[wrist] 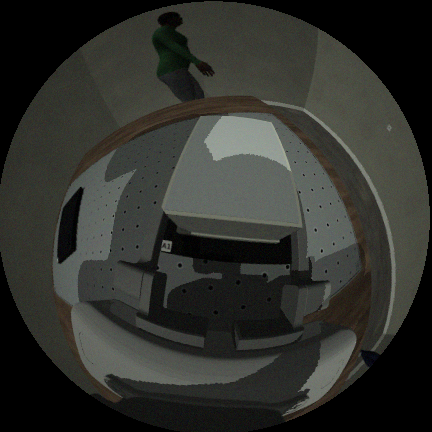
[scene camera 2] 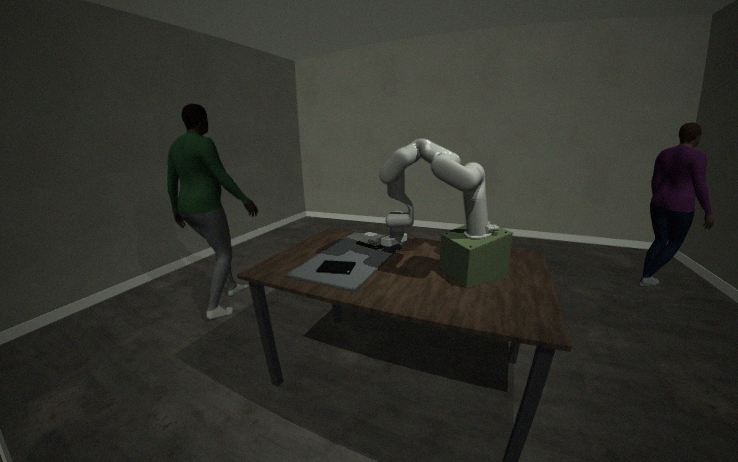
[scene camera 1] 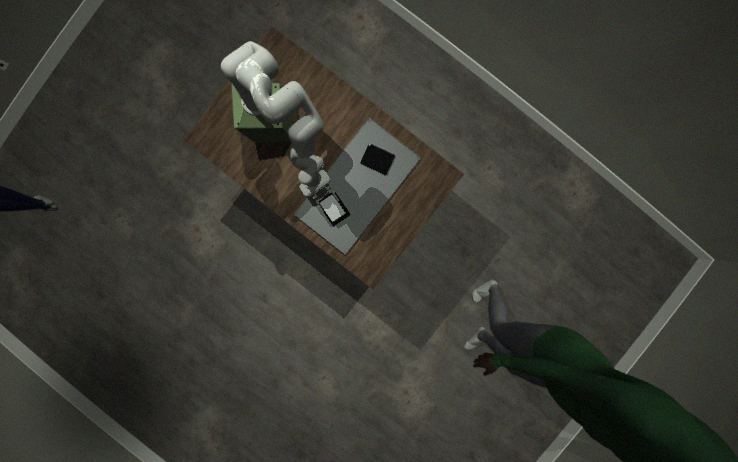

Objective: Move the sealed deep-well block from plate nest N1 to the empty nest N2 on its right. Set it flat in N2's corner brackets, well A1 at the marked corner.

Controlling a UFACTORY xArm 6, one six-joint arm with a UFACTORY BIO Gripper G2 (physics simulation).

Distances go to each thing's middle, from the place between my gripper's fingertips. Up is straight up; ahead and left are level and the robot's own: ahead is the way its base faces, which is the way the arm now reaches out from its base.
I see my gripper 10 mm short of the sealed deep-well block (wrist: 232, 180). From my hand the other things lie so: nest N2 (wrist: 201, 247): 20 mm below, 10 mm ahead; then nest N1 (wrist: 67, 226): 370 mm to the left, 20 mm below, 10 mm ahead.
